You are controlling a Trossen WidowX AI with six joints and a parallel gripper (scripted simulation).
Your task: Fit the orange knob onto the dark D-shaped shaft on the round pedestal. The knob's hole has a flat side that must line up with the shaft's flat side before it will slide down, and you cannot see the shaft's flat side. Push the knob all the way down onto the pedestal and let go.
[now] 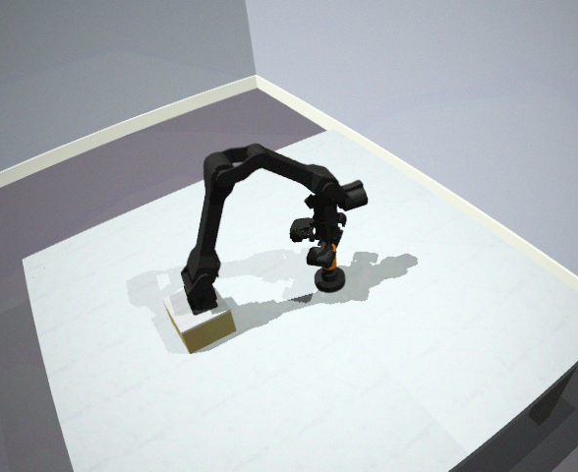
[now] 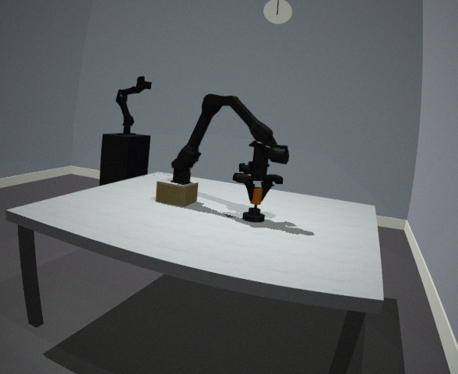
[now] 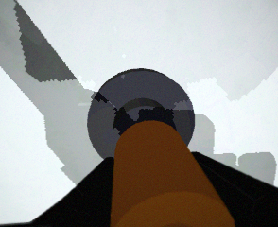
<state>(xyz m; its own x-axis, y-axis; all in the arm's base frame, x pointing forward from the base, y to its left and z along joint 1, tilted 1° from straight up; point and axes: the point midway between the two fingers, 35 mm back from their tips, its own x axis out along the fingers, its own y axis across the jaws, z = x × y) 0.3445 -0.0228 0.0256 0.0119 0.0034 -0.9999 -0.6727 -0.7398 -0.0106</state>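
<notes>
Right now my gripper tip is 2 cm below the orange knob. From my gripper tip the other things lie so: dark round pedestal (4 cm below).
</notes>
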